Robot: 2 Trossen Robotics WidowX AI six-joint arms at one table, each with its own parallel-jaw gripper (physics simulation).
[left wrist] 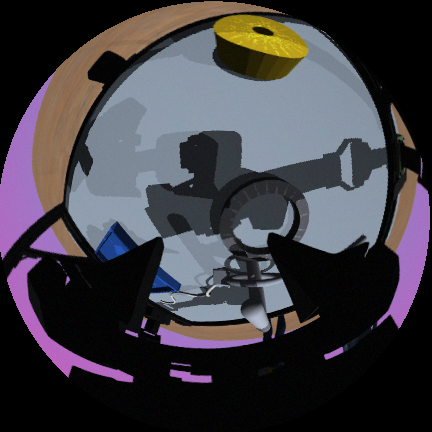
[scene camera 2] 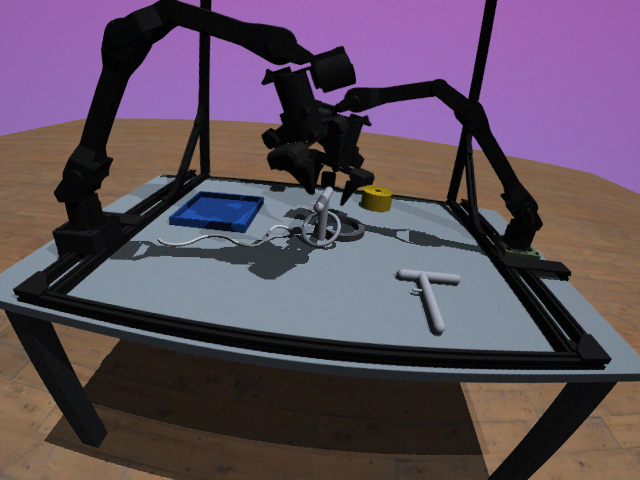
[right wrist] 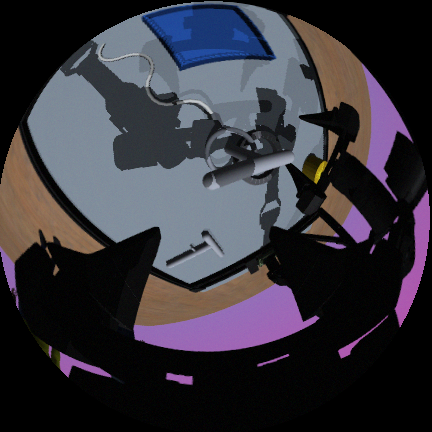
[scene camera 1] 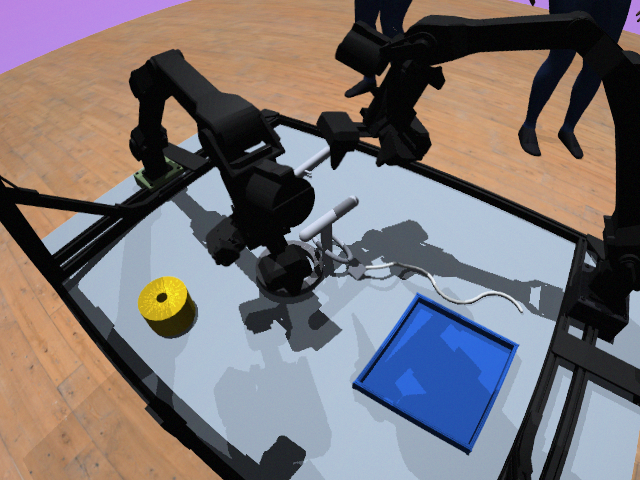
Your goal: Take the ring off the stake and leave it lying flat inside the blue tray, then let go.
My left gripper is open, with nothing in its grasp. Also in view: a grey ring. My right gripper is open, holding nothing. On the table rests a yellow spool. Further things: a blue tray.
My left gripper is seen too in the left wrist view, in scene camera 2 and in the right wrist view. My right gripper is seen too in scene camera 2 and in the right wrist view.
